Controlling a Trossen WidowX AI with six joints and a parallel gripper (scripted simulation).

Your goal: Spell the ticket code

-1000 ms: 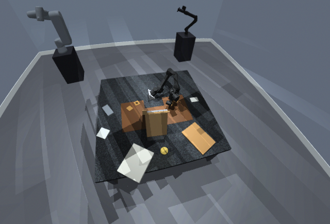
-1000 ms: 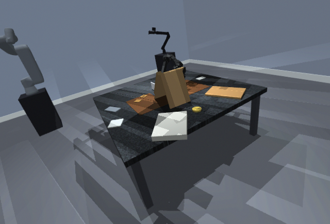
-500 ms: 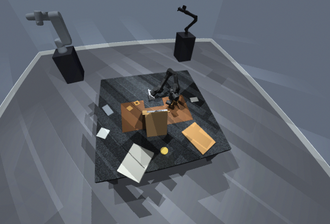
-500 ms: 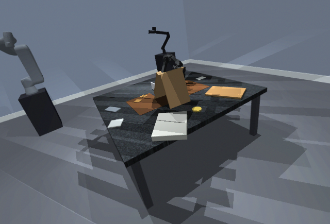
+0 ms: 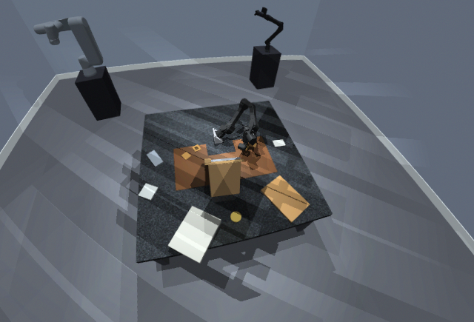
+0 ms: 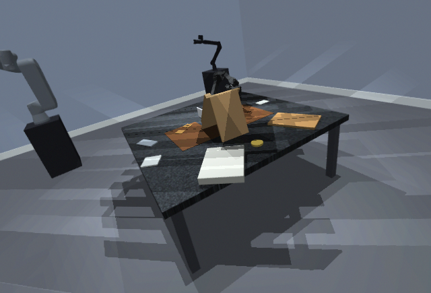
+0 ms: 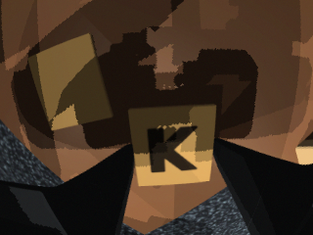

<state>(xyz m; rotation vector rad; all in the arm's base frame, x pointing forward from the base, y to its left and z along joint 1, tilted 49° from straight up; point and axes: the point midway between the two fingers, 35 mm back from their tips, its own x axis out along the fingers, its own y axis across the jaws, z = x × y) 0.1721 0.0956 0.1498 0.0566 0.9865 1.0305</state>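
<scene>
Right now my gripper tip is 18 cm to the left of the white ticket, 12 cm short of it and 6 cm below it. Also, from my gripper tip: white box: 54 cm to the right, 54 cm ahead; brown mat: 20 cm to the right, 3 cm ahead, 2 cm below; flat tan slab: 51 cm ahead, 10 cm to the left, 1 cm below.
</scene>
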